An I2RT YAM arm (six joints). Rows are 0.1 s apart.
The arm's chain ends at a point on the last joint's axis. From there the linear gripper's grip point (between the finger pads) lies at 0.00 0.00 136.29 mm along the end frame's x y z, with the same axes.
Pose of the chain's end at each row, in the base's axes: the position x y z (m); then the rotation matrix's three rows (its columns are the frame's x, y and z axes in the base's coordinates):
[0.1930 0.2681 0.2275], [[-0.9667 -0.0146 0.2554], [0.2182 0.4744 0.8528], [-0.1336 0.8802 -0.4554]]
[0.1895 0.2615 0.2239], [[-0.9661 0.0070 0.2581], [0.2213 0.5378 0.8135], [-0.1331 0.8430 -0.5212]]
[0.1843 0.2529 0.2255], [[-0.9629 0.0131 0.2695], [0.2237 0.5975 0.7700], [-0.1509 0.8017 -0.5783]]
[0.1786 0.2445 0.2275], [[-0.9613 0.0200 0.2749], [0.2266 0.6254 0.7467], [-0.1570 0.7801 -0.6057]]
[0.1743 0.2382 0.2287], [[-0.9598 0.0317 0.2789], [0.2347 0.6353 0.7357], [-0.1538 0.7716 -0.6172]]
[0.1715 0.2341 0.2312], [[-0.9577 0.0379 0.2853], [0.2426 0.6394 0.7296], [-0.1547 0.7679 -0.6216]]
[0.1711 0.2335 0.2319], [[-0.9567 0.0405 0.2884], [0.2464 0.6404 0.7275], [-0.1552 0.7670 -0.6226]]
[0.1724 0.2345 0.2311], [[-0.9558 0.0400 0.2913], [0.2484 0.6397 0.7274], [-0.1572 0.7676 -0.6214]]
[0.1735 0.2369 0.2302], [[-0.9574 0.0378 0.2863], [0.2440 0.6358 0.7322], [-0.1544 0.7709 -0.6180]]
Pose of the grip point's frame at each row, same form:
[0.2278 0.3843 0.1654], [[-0.9667 -0.0146 0.2554], [0.2182 0.4744 0.8528], [-0.1336 0.8802 -0.4554]]
[0.2247 0.3724 0.1529], [[-0.9661 0.0070 0.2581], [0.2213 0.5378 0.8135], [-0.1331 0.8430 -0.5212]]
[0.2210 0.3578 0.1467], [[-0.9629 0.0131 0.2695], [0.2237 0.5975 0.7700], [-0.1509 0.8017 -0.5783]]
[0.2161 0.3463 0.1449], [[-0.9613 0.0200 0.2749], [0.2266 0.6254 0.7467], [-0.1570 0.7801 -0.6057]]
[0.2123 0.3385 0.1446], [[-0.9598 0.0317 0.2789], [0.2347 0.6353 0.7357], [-0.1538 0.7716 -0.6172]]
[0.2104 0.3335 0.1465], [[-0.9577 0.0379 0.2853], [0.2426 0.6394 0.7296], [-0.1547 0.7679 -0.6216]]
[0.2104 0.3327 0.1470], [[-0.9567 0.0405 0.2884], [0.2464 0.6404 0.7275], [-0.1552 0.7670 -0.6226]]
[0.2121 0.3336 0.1464], [[-0.9558 0.0400 0.2913], [0.2484 0.6397 0.7274], [-0.1572 0.7676 -0.6214]]
[0.2125 0.3367 0.1460], [[-0.9574 0.0378 0.2863], [0.2440 0.6358 0.7322], [-0.1544 0.7709 -0.6180]]

